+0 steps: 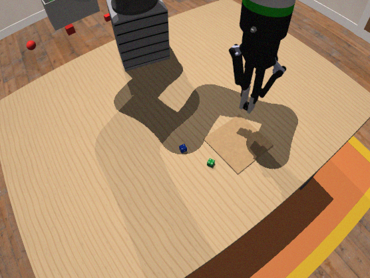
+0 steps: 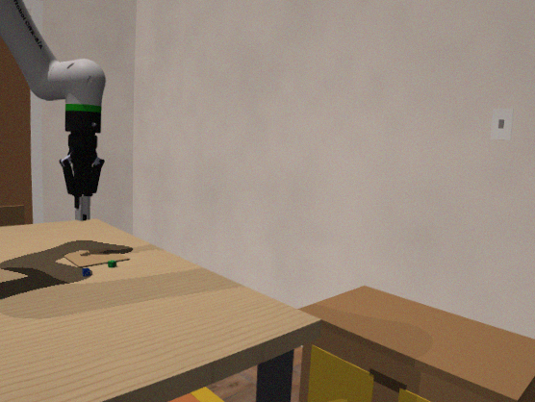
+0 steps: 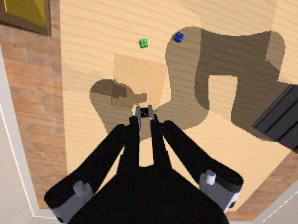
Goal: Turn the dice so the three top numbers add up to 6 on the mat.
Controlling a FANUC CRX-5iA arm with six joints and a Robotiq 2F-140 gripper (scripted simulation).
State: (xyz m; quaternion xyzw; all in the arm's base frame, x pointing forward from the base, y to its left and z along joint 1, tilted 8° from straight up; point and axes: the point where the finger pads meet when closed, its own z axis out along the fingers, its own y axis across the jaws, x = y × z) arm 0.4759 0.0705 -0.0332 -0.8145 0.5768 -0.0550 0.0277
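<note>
My hand is 2 cm short of the tan mat, 3 cm to the left of it and 14 cm above it. The rest, counted from my hand: green die: 4 cm ahead, 13 cm to the right, 13 cm below; blue die: 4 cm behind, 17 cm to the right, 13 cm below; black die: 3 cm below.
</note>
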